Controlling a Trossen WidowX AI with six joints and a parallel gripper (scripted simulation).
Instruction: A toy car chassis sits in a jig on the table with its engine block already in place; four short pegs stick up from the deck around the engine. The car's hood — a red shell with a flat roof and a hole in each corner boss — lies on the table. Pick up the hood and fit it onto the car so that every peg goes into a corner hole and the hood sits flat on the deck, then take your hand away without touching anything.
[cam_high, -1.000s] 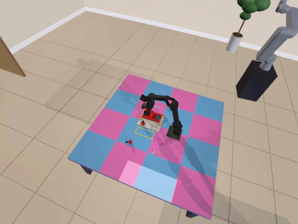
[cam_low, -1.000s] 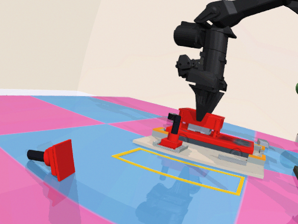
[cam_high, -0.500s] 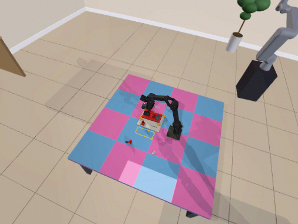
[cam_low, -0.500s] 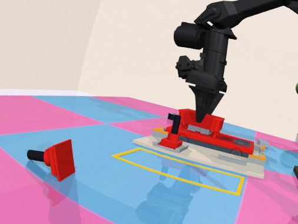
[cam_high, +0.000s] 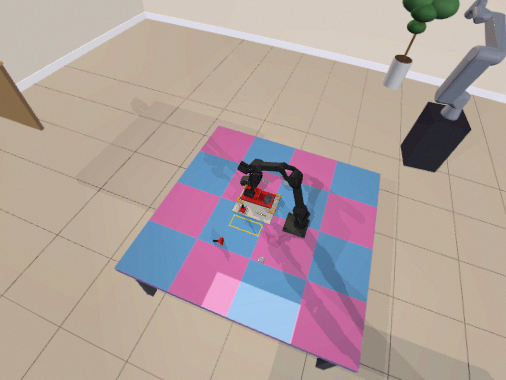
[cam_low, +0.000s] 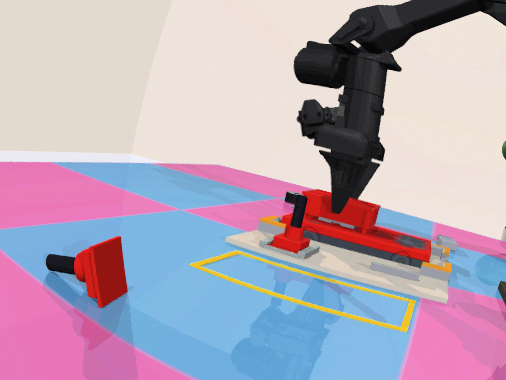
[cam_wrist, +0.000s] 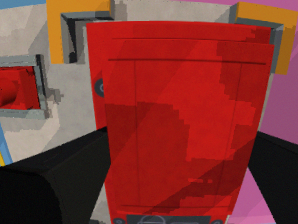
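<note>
Right now my gripper tip is 10 mm below the red hood. The rest, counted from my gripper tip: grey jig 40 mm behind, 30 mm to the left, 30 mm below; then grey engine block 20 mm below.
</note>
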